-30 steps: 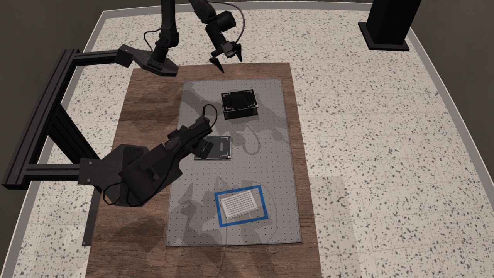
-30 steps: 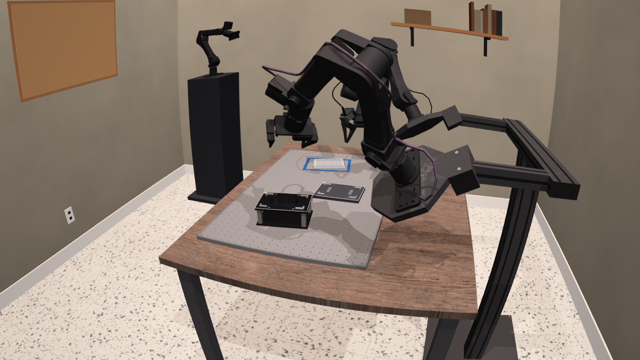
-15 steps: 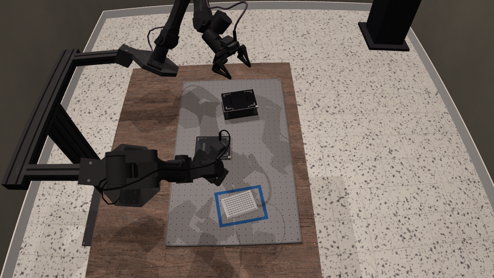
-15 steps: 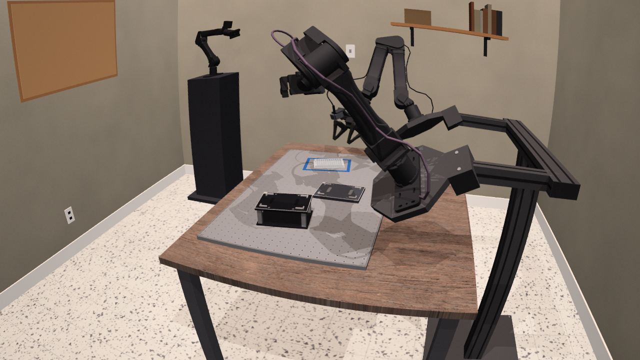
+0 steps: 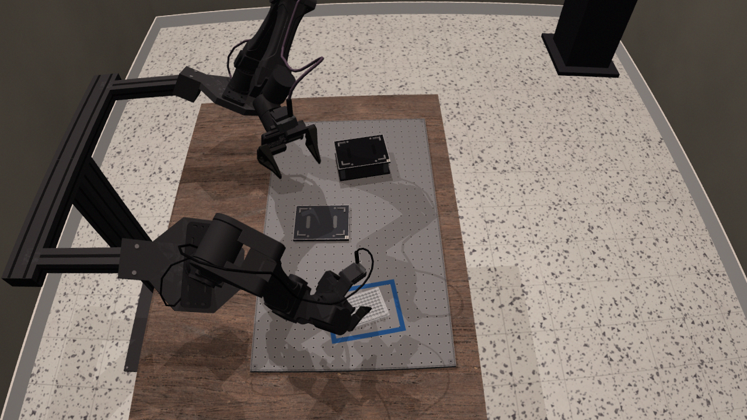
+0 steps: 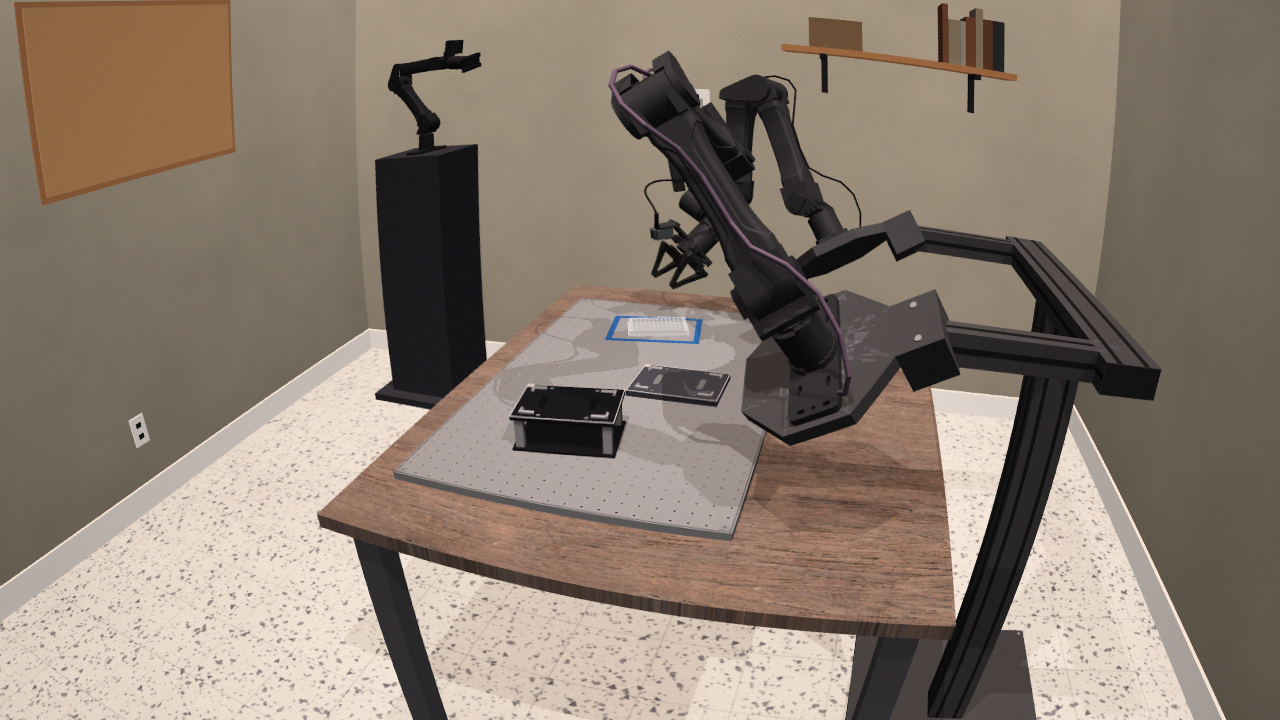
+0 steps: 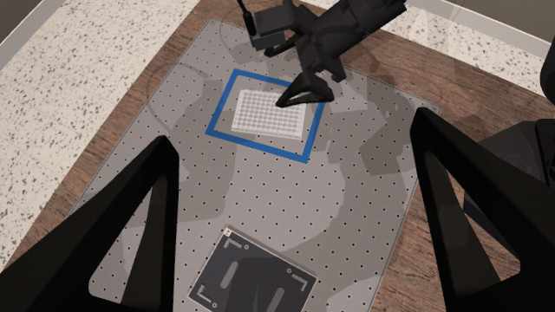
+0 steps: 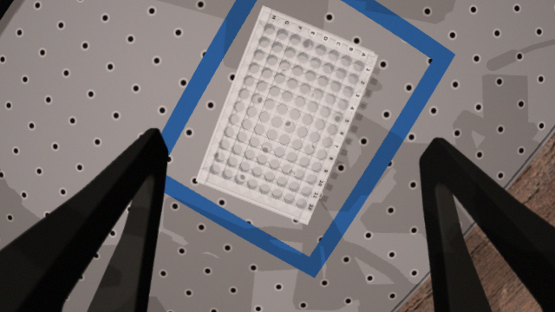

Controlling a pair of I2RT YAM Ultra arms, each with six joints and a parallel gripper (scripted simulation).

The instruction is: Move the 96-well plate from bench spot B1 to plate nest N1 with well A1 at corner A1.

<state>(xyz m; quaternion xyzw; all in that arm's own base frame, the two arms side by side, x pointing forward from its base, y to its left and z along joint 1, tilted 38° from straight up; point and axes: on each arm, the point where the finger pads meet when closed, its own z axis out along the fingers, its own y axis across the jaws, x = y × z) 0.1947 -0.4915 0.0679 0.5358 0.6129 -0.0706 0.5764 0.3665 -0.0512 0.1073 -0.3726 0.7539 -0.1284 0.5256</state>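
My right hand is 1 cm short of the clear 96-well plate, 1 cm to the right of it and 11 cm above it. The rest, counted from my right hand: raised black nest 2 cm ahead, 52 cm to the left, 6 cm below.
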